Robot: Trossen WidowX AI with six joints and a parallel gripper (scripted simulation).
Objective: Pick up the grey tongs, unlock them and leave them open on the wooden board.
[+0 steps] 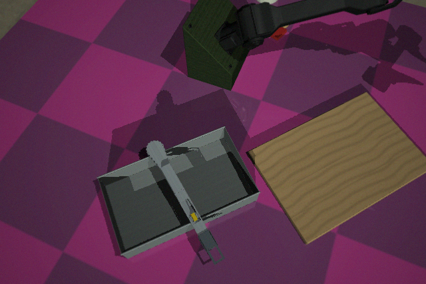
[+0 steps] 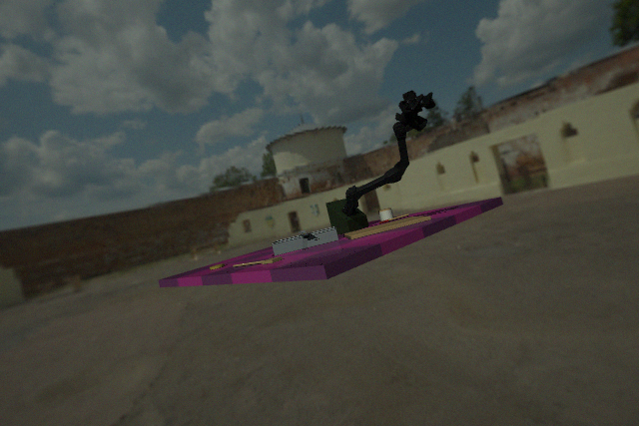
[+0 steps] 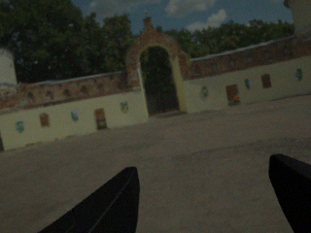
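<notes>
Now: gripper tip 490 mm short of the yellow lock piece, 490 mm to the left of it and 480 mm above it. Round my gripper tip: roasting tin 440 mm ahead, 560 mm to the right, 520 mm below; then wooden board 200 mm ahead, 260 mm to the right, 540 mm below.
</notes>
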